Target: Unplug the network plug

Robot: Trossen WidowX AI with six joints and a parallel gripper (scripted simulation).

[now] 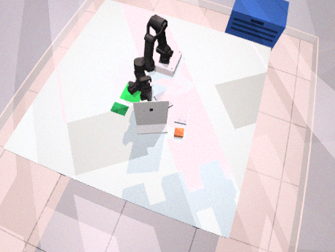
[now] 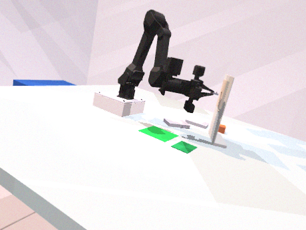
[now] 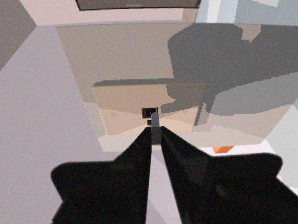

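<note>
The bright green marked square is 190 mm below my gripper tip, 150 mm behind it and 140 mm to the right of it. From my gripper tip the other things lie so: upright grey panel: 70 mm below, 50 mm ahead, 10 mm to the left; then grey network plug: right at my gripper tip.
</note>
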